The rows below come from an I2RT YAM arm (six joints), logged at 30 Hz.
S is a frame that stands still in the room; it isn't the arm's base.
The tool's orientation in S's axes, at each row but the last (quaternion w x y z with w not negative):
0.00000 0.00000 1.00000 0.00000
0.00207 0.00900 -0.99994 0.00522
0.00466 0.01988 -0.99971 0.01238
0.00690 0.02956 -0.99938 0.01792
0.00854 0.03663 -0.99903 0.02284
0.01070 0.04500 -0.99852 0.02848
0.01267 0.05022 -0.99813 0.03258
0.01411 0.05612 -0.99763 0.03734
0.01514 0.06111 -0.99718 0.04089
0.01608 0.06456 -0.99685 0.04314
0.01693 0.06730 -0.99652 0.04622
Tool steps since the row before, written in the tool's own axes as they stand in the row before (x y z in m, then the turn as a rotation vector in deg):
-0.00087 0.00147 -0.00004 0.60 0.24 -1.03
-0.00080 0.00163 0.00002 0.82 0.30 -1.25
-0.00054 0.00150 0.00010 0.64 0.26 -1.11
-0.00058 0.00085 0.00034 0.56 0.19 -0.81
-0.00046 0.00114 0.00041 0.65 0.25 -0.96
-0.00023 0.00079 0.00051 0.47 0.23 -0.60
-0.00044 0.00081 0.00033 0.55 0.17 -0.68
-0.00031 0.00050 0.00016 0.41 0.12 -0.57
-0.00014 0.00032 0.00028 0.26 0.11 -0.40
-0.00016 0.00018 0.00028 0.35 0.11 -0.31
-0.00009 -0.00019 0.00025 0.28 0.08 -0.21
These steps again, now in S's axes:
0.00087 0.00147 0.00004 -0.60 0.24 1.03
0.00077 0.00164 -0.00004 -0.82 0.30 1.25
0.00048 0.00152 -0.00014 -0.64 0.26 1.11
0.00052 0.00087 -0.00038 -0.56 0.19 0.81
0.00037 0.00115 -0.00047 -0.65 0.25 0.96
0.00015 0.00078 -0.00056 -0.48 0.22 0.60
0.00035 0.00083 -0.00039 -0.55 0.16 0.68
0.00025 0.00052 -0.00021 -0.41 0.12 0.57
0.00009 0.00031 -0.00031 -0.26 0.11 0.40
0.00013 0.00017 -0.00030 -0.35 0.09 0.31
0.00011 -0.00020 -0.00024 -0.28 0.06 0.21

